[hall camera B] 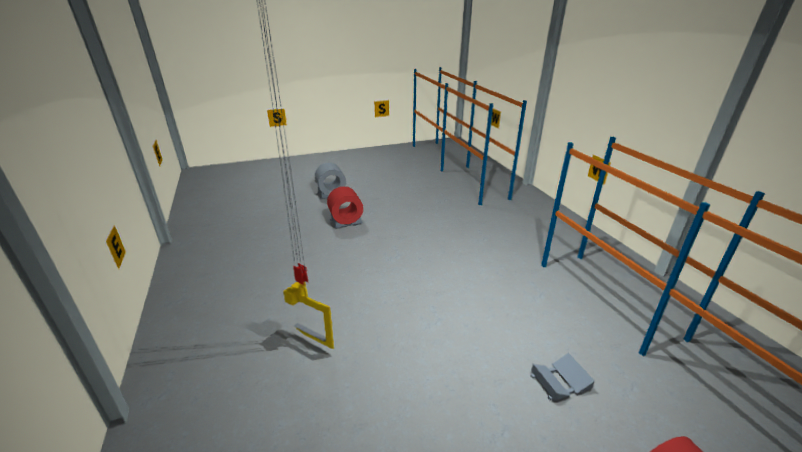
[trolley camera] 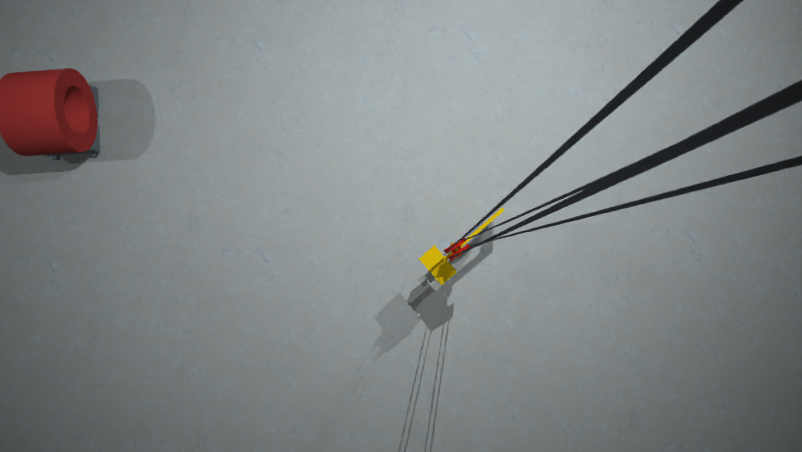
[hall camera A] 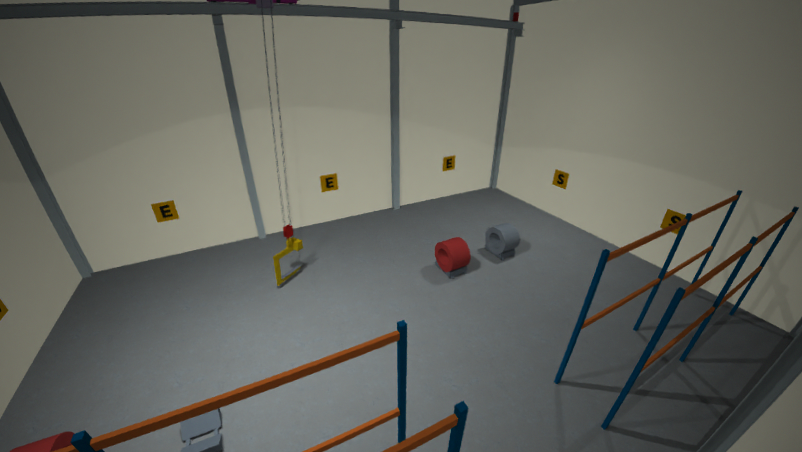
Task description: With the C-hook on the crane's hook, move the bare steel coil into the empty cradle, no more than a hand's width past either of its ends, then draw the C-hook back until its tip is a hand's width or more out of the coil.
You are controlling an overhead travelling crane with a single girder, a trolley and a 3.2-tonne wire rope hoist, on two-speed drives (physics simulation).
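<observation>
The bare steel coil (hall camera A: pixel 509 235) (hall camera B: pixel 321 174) is grey and sits in a cradle near the far south end, beside a red coil. The empty cradle (hall camera A: pixel 201 425) (hall camera B: pixel 572 373) is a grey two-part block on the floor, partly behind a rack beam in hall camera A. My gripper, the yellow C-hook (hall camera A: pixel 277 270) (hall camera B: pixel 328 325) (trolley camera: pixel 485 224), hangs low over the floor near the east wall, roughly upright and empty. Its lower arm points toward the east wall. It is well apart from both the bare coil and the empty cradle. The bare coil does not show in the trolley camera.
A red coil (hall camera A: pixel 459 252) (hall camera B: pixel 342 193) (trolley camera: pixel 33 112) sits in a cradle on the C-hook's side of the bare coil. Another red coil (hall camera A: pixel 44 443) (hall camera B: pixel 677 444) shows partly near the empty cradle. Blue-and-orange racks (hall camera A: pixel 401 370) (hall camera A: pixel 582 314) (hall camera B: pixel 486 151) (hall camera B: pixel 685 252) stand along the west side.
</observation>
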